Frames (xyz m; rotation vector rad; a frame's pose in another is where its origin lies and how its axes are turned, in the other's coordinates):
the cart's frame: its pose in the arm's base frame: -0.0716 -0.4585 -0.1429 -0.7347 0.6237 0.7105
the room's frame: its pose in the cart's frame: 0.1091 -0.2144 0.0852 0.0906 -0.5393 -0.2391
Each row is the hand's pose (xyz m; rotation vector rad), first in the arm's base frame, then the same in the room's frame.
Working: the arm's base frame: its pose in the room's frame: 0.0890 0.3948 0.3116 0.4915 -0.0725 -0.6183

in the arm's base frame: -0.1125 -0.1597 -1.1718 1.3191 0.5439 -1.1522
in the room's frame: 0.1565 0.8393 -0.7880 2.0371 0.3833 -1.5173
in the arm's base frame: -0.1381 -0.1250 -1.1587 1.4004 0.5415 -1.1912
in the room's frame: 0.1515 0.8729 -0.7584 2.1231 0.3681 -1.5465
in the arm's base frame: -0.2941 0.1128 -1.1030 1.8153 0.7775 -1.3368
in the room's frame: 0.1406 1.1062 -0.5868 2.6297 0.5507 -1.5281
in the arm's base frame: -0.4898 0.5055 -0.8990 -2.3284 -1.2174 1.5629
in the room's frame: 0.1497 1.4089 -0.2095 -2.1378 -0.6742 0.8666
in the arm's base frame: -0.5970 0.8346 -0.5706 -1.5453 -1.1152 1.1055
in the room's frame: 0.1707 1.5640 0.2413 -1.3900 -0.7866 0.3282
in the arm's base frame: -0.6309 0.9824 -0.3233 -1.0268 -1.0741 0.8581
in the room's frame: 0.1708 1.5835 0.5307 -0.8915 -0.8855 0.0485
